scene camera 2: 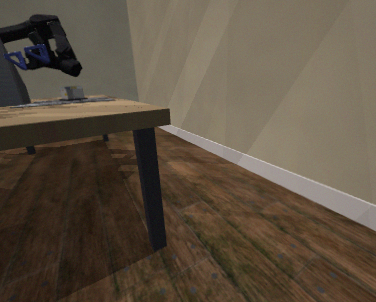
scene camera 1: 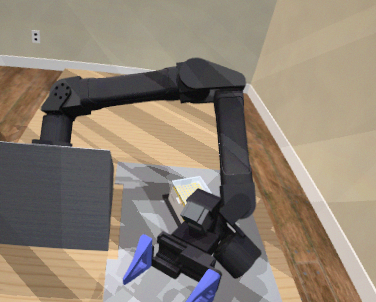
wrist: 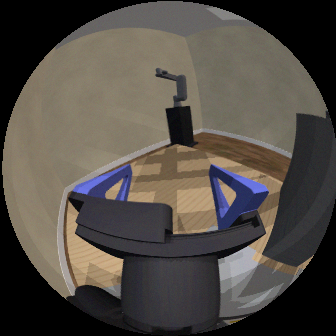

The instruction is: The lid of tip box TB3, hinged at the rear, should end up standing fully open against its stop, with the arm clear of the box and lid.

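Pixels of known places: gripper, between the fingertips: [scene camera 2: 14, 53] [scene camera 1: 149, 299] [wrist: 170, 168]; arm's base, origin of its link: [scene camera 1: 53, 154].
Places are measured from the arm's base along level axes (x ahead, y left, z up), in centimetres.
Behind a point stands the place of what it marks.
Observation:
The small tip box [scene camera 1: 186, 190] {x 31.3, y 1.6, z -13.3 cm} [scene camera 2: 75, 93] {x 34.6, y -5.5, z -17.4 cm} has a pale body and yellow tips, and sits on the grey mat [scene camera 1: 137, 200] {x 19.8, y 6.1, z -21.1 cm}. A whitish, see-through lid edge [scene camera 1: 188, 179] {x 32.9, y 5.7, z -13.3 cm} shows at its back in the scene camera 1 view; the lid's exact angle cannot be told. The arm hides the box's front right part there. No label can be read. My gripper [scene camera 1: 157, 291] {x 15.2, y -30.8, z -2.0 cm} [scene camera 2: 16, 53] {x 15.2, y -30.8, z -2.0 cm} [wrist: 170, 168] {x 15.2, y -30.8, z -2.0 cm} is open with nothing between its blue fingers. The fingers are in front of the box and well above the table; the wrist is above the box, with a gap below it in the scene camera 2 view.
A tall dark grey block [scene camera 1: 55, 195] {x 0.8, y -8.2, z -3.5 cm} [wrist: 306, 190] {x 6.2, y -8.9, z -4.4 cm} stands left of the mat in the scene camera 1 view. The wooden table [scene camera 1: 165, 137] {x 33.9, y 36.9, z -21.4 cm} [scene camera 2: 90, 121] {x 26.6, y -83.2, z -22.3 cm} borders a wall at the right. A black pedestal [wrist: 179, 125] with a small arm stands beyond the table in the wrist view.

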